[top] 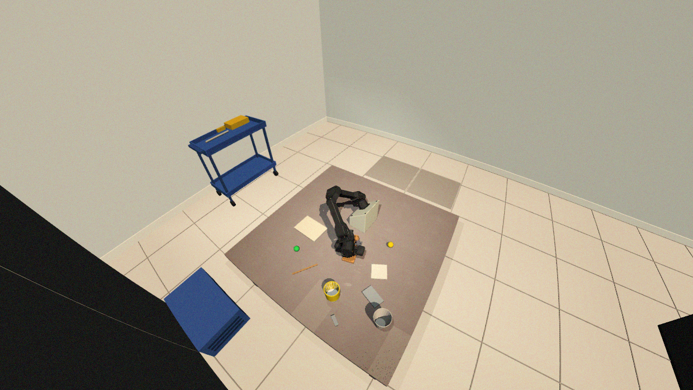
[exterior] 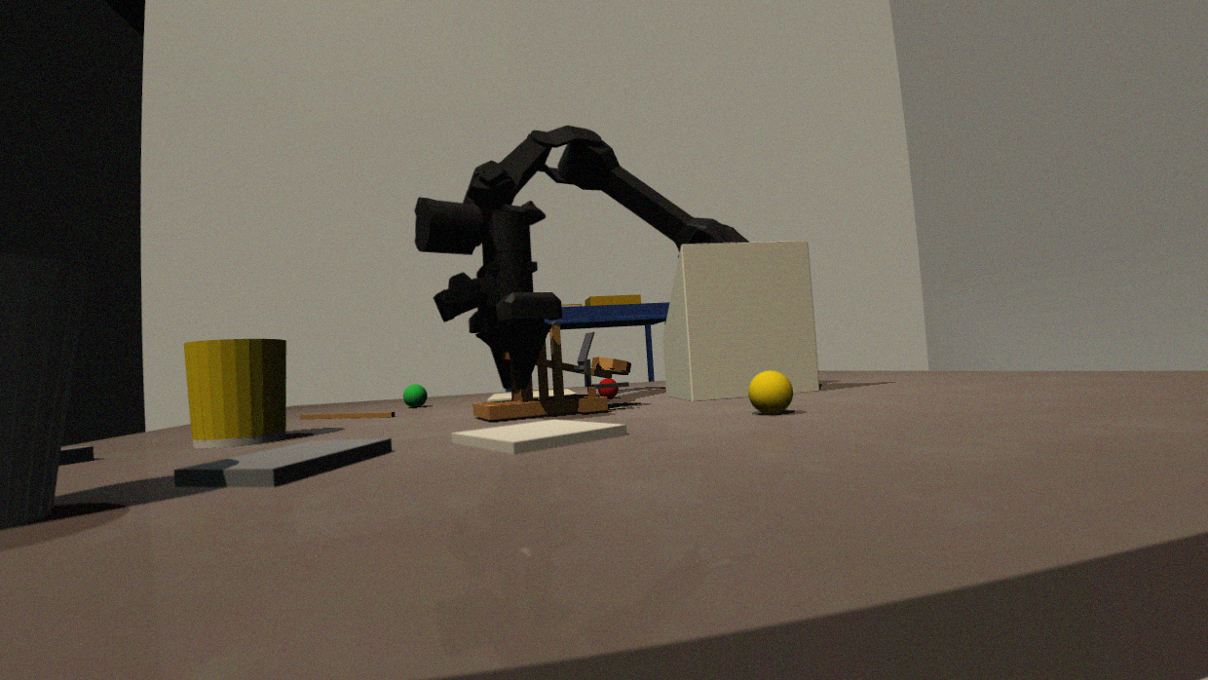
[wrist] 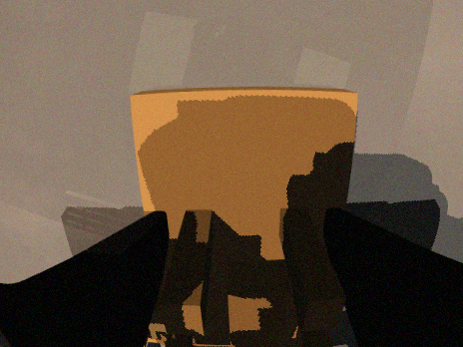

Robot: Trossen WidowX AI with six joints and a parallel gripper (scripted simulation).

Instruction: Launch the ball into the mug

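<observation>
My gripper tip is now 210 mm to the left of the red ball, 120 mm past it and 20 mm above it. Round my gripper tip: yellow ball: 250 mm behind, 160 mm to the left, 10 mm below; yellow mug: 270 mm ahead, 100 mm to the left; wooden catapult: 60 mm behind, 20 mm above, 10 mm to the right.
</observation>
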